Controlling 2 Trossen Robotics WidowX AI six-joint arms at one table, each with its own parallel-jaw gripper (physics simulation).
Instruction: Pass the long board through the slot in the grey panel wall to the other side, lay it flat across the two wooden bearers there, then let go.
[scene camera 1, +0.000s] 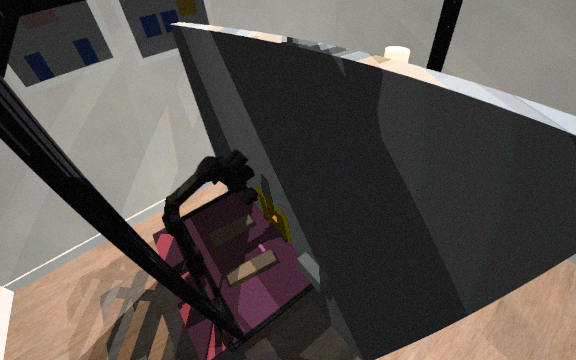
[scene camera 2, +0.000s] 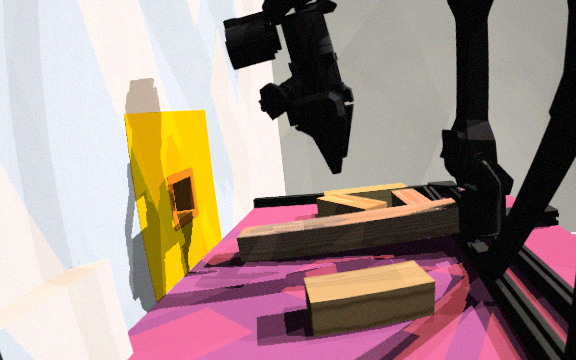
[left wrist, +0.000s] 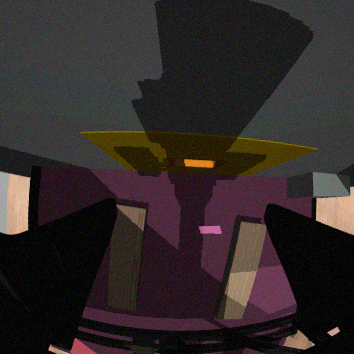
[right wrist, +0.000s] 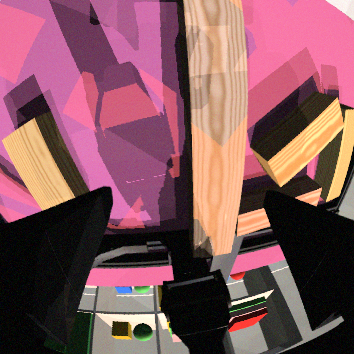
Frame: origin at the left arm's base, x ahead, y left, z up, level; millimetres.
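Seen in the pictures: left gripper, fingertip midpoint: (left wrist: 194, 210); right gripper, fingertip midpoint: (scene camera 2: 340, 165) (right wrist: 191, 197); left arm's base at its link origin: (scene camera 1: 199, 270) (left wrist: 171, 344); right arm's base at its link origin: (scene camera 2: 483, 231) (right wrist: 186, 251).
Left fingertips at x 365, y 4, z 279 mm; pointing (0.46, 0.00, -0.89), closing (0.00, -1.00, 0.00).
Pixels of each thing's middle, then the offset from my left fingertips to it. "*": a spot on its surface instead.
- long board at the middle of its body: (right wrist: 213, 137) (scene camera 2: 350, 231) dz -269, dx +352, dy +22 mm
- slot at a spot on its surface: (scene camera 2: 182, 195) * dz -194, dx +101, dy +8 mm
- yellow plate at a spot on its surface: (scene camera 2: 150, 145) * dz -107, dx +118, dy -104 mm
- bearer at the middle of its body: (left wrist: 125, 259) (scene camera 1: 232, 230) dz -279, dx -127, dy +102 mm
- wooden block at the middle of its body: (scene camera 2: 368, 296) (right wrist: 46, 168) dz -279, dx +374, dy -183 mm
- pale block at a spot on its surface: (left wrist: 330, 185) (scene camera 1: 310, 265) * dz -198, dx +40, dy -335 mm
The long board (scene camera 2: 350, 225) (right wrist: 217, 100) lies on the right arm's side, its near end beside that arm's base; its underside contact is unclear. My right gripper (scene camera 2: 338, 171) (right wrist: 191, 197) is open and empty above the board. My left gripper (scene camera 1: 250, 196) (left wrist: 194, 210) is open and empty, high by the grey panel wall (scene camera 1: 320, 125) (left wrist: 75, 75). The slot (scene camera 1: 275, 218) (scene camera 2: 182, 195) (left wrist: 200, 163) has an orange rim within a yellow plate (scene camera 2: 150, 145). Two wooden bearers (scene camera 1: 252, 268) (left wrist: 245, 270), the other bearer (scene camera 1: 232, 230) (left wrist: 129, 260), lie roughly parallel, with no board across them.
On the right arm's side, a wooden block (scene camera 2: 370, 300) (right wrist: 40, 165) lies on one side of the board. Several more blocks, including a tilted one (scene camera 2: 350, 201) (right wrist: 305, 145) and a reddish one (scene camera 2: 410, 196) (right wrist: 280, 212), lie on its other side. A pale block (scene camera 1: 310, 267) (left wrist: 330, 185) stands at the wall.
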